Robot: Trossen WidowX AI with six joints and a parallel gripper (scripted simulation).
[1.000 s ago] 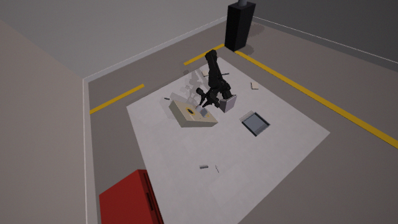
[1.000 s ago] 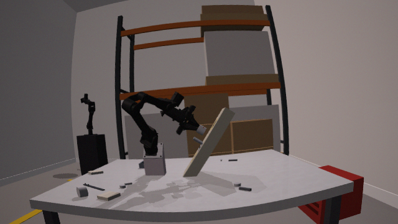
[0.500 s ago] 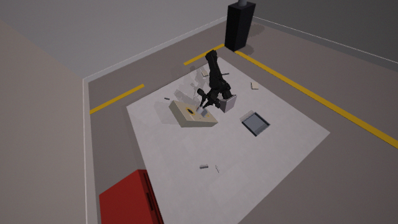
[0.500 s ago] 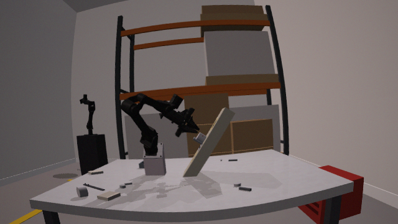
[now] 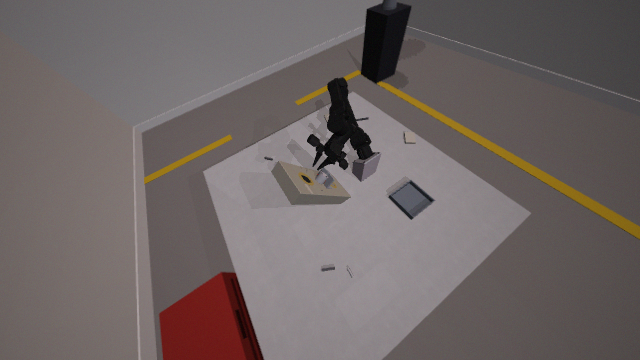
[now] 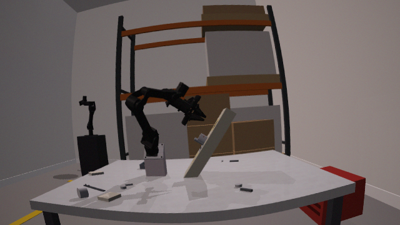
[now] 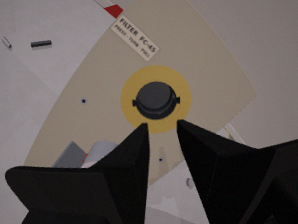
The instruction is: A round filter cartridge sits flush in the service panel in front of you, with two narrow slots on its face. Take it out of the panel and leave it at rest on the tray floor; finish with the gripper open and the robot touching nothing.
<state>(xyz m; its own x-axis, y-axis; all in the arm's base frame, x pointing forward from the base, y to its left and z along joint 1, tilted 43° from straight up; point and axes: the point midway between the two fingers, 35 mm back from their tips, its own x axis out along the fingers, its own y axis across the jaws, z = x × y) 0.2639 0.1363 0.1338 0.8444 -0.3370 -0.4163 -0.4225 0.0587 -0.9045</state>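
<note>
Now: the round filter cartridge 30 mm behind my gripper tip and 100 mm below it. The rest, counted from my gripper tip: dark-rimmed tray 370 mm behind, 270 mm to the left, 290 mm below; service panel 20 mm ahead, 120 mm below.
</note>
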